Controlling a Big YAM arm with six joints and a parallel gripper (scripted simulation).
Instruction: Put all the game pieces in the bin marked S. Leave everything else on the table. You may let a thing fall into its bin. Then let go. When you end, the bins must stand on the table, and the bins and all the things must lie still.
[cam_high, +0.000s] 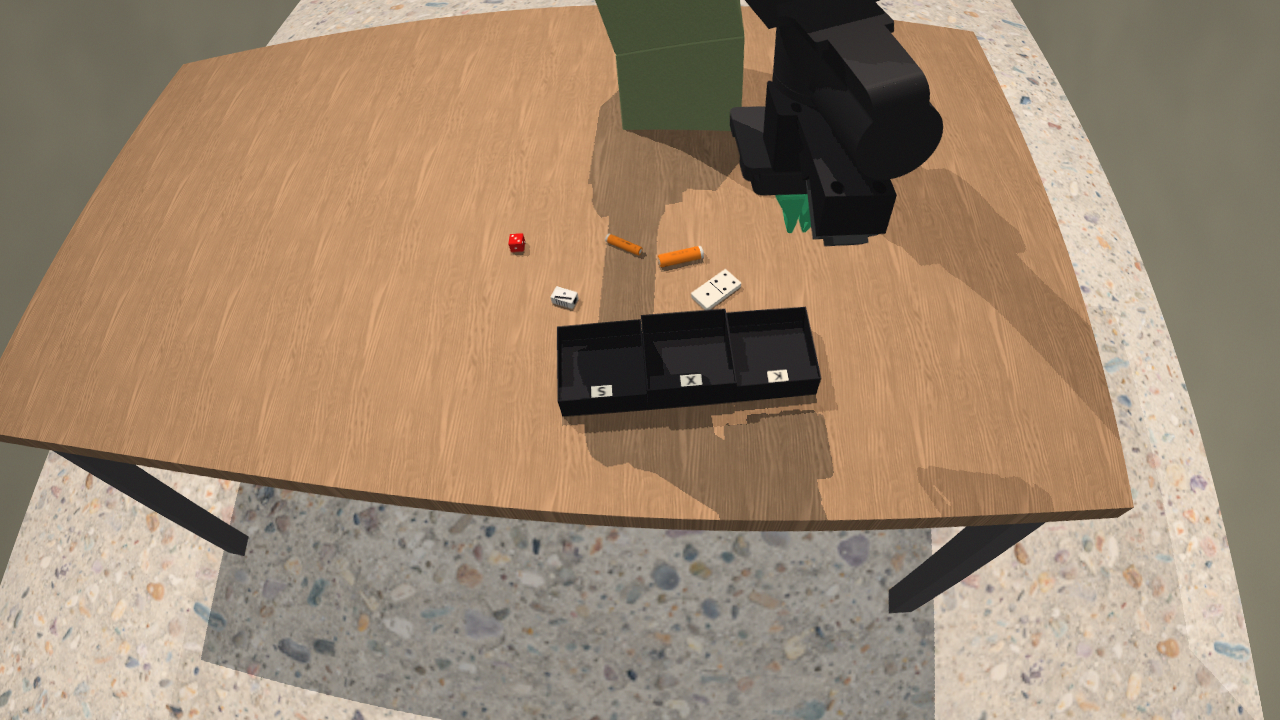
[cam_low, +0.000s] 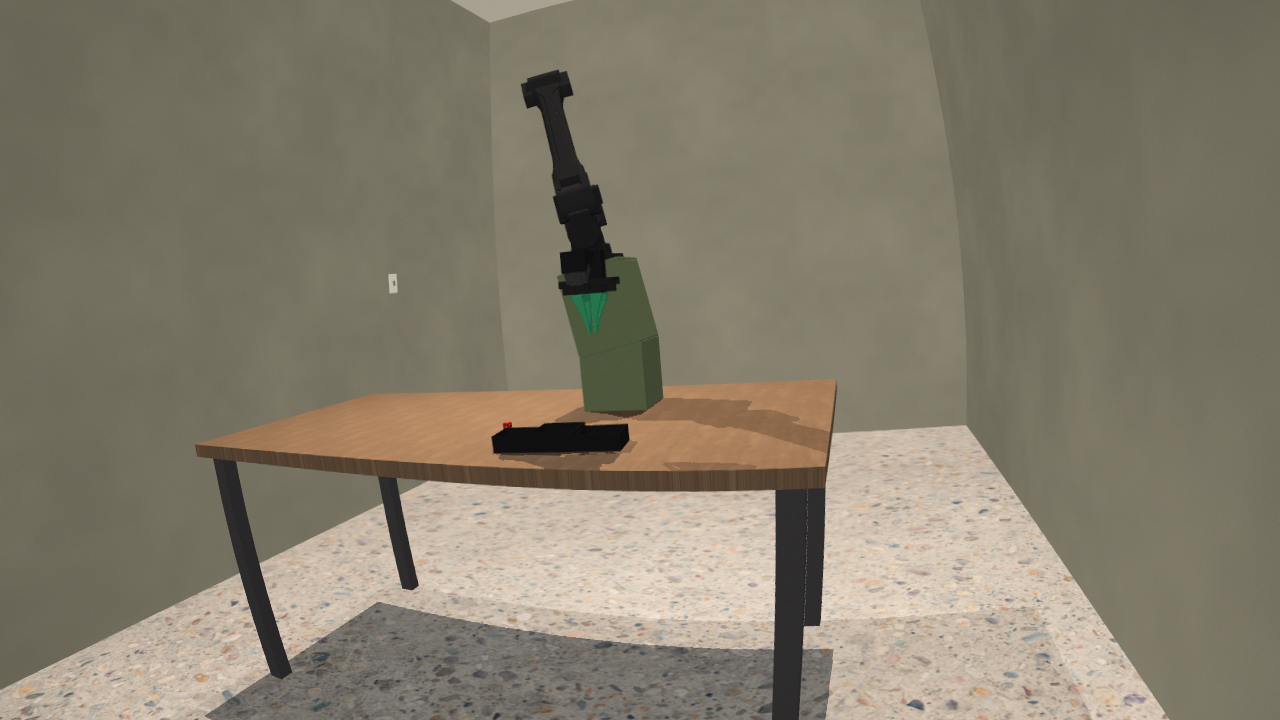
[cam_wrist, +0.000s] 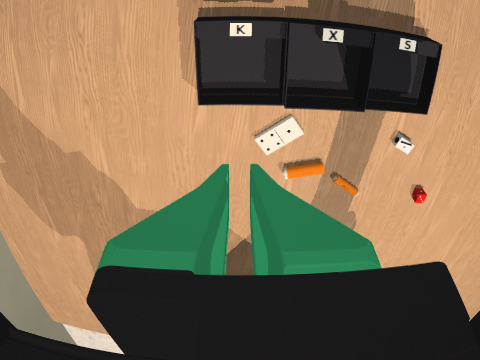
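The red die lies 29 cm to the right of my hand, 21 cm below it and 12 cm behind it. Also, from my hand: black bin marked S 20 cm below, 8 cm to the right, 2 cm ahead; white domino 21 cm below, 8 cm behind, 6 cm to the right; orange cylinder 21 cm below, 17 cm to the right, 13 cm behind.
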